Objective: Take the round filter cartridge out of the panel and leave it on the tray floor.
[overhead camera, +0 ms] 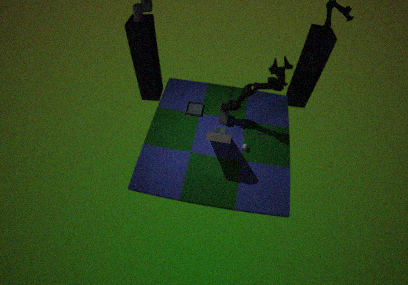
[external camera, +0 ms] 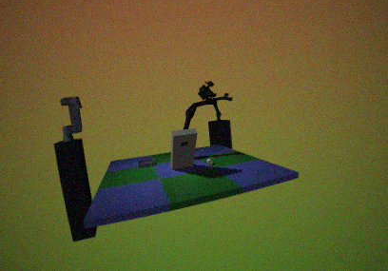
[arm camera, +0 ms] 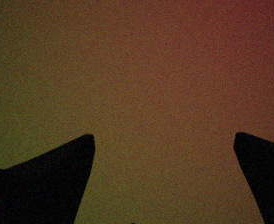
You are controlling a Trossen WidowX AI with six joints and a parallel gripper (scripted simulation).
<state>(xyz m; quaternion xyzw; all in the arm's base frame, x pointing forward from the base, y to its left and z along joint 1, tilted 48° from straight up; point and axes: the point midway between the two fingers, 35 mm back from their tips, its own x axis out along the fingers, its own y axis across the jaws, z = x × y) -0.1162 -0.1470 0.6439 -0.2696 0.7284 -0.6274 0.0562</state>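
Right now the round filter cartridge is 450 mm ahead of my gripper tip, 400 mm to the right of it and 470 mm below it. Also, from my gripper tip: grey service panel 400 mm ahead, 400 mm to the right, 550 mm below; grey tray 650 mm to the right, 710 mm below.
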